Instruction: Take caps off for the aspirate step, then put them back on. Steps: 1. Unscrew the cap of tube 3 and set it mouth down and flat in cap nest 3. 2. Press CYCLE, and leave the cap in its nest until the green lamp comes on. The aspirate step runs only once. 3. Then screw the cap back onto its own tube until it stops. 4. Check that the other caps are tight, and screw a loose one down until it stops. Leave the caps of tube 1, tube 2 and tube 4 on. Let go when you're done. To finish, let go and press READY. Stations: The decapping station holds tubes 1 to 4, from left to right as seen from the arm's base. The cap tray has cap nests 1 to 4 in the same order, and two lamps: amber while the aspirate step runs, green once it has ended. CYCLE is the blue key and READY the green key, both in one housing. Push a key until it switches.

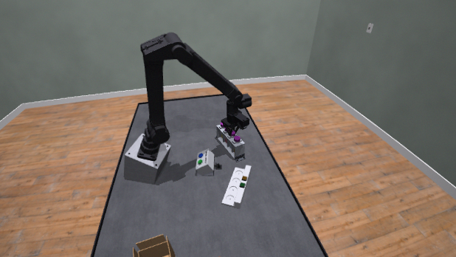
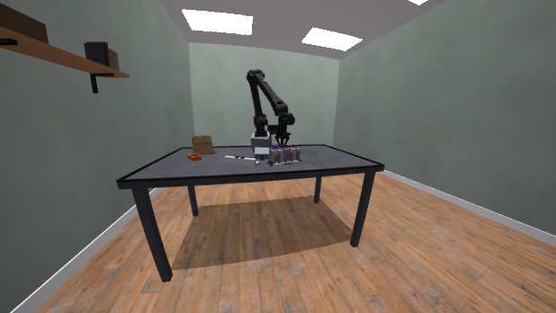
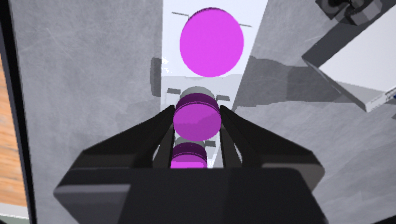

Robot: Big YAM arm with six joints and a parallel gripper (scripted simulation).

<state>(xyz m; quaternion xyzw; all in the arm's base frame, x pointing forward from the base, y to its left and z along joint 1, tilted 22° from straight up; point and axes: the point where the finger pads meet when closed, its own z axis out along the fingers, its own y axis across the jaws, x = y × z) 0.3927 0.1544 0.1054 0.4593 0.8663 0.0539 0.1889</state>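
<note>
My gripper is now right at the cap. Also, from my hand: blue key: 17 cm behind, 11 cm to the right, 5 cm below; key housing: 16 cm behind, 13 cm to the right, 6 cm below; green key: 17 cm behind, 15 cm to the right, 5 cm below.
</note>
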